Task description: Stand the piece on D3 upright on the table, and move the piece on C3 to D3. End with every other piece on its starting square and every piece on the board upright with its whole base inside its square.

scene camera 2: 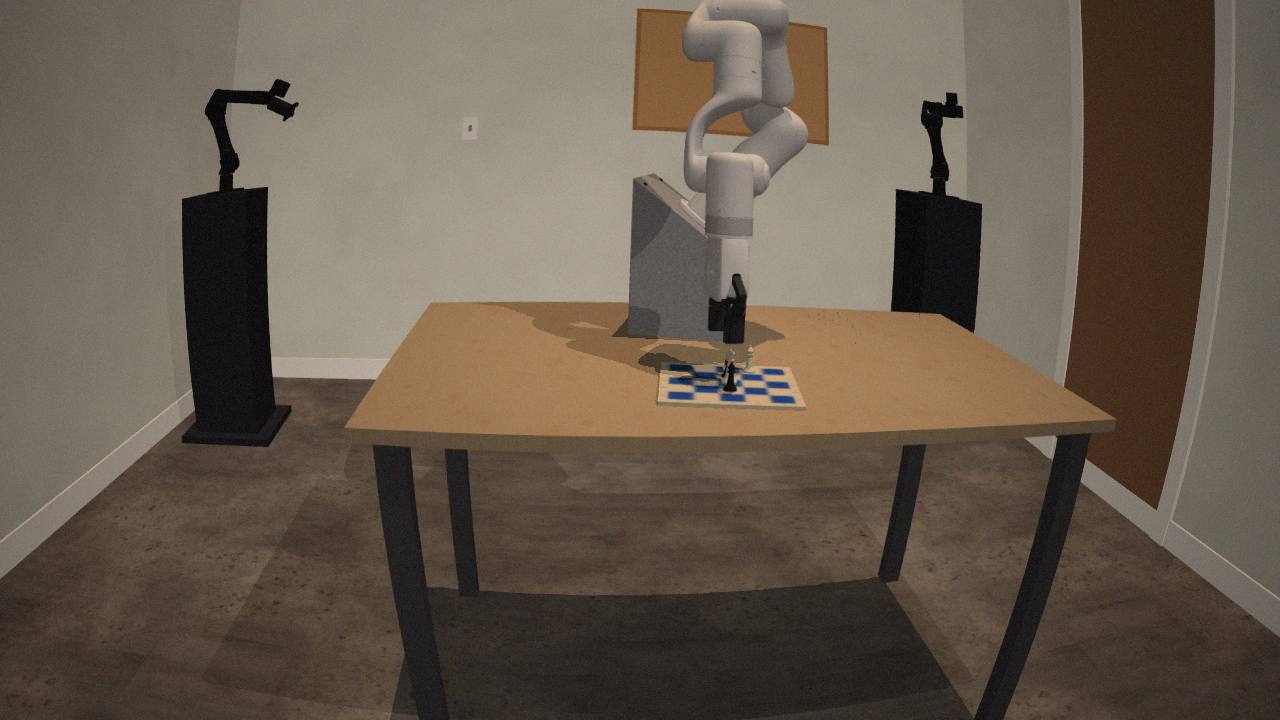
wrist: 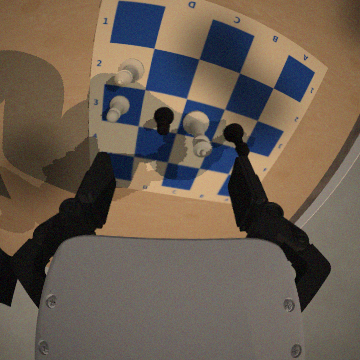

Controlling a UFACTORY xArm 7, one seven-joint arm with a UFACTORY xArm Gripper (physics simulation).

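Frame: origin at the arm's base, x ahead, y left, z up, level; metres.
Where they show: gripper, fingertip midpoint: (scene camera 2: 725, 337) (wrist: 171, 168); arm's base, origin of the base link: (scene camera 2: 702, 222).
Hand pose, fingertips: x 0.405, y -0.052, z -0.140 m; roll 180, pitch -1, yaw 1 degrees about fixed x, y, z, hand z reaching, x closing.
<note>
Each offset is from my fingertips to the top centre of the thing. Level surfaces: height alone.
My gripper (scene camera 2: 725, 334) (wrist: 171, 168) is open and empty, above the far side of the blue and cream board (scene camera 2: 664, 400) (wrist: 106, 32), higher than the pieces. In the wrist view, the black piece on D3 {dz -0.035, dx -0.007, dy +0.009 m} (wrist: 163, 118) stands upright between two white pieces. The larger white piece on C3 {dz -0.014, dx +0.023, dy +0.004 m} (wrist: 196, 123) stands upright beside it. A black piece on B3 {dz -0.023, dx +0.064, dy -0.005 m} (wrist: 233, 133) (scene camera 2: 730, 379), a white piece on E3 {dz -0.035, dx -0.049, dy +0.021 m} (wrist: 119, 105) and a white piece on E2 {dz -0.023, dx -0.036, dy +0.054 m} (wrist: 132, 68) (scene camera 2: 750, 360) stand upright. In the scene view, the row 3 pieces overlap, partly hiding those on C3, D3 and E3.
The board lies on the wooden table {dz -0.072 m} (scene camera 2: 537, 394). The grey robot mount (scene camera 2: 666, 268) stands behind the board. Two black pedestals (scene camera 2: 225, 313) (scene camera 2: 936, 259) with small black arms stand beyond the table, left and right. The arm's shadow falls across the table and part of the board.
</note>
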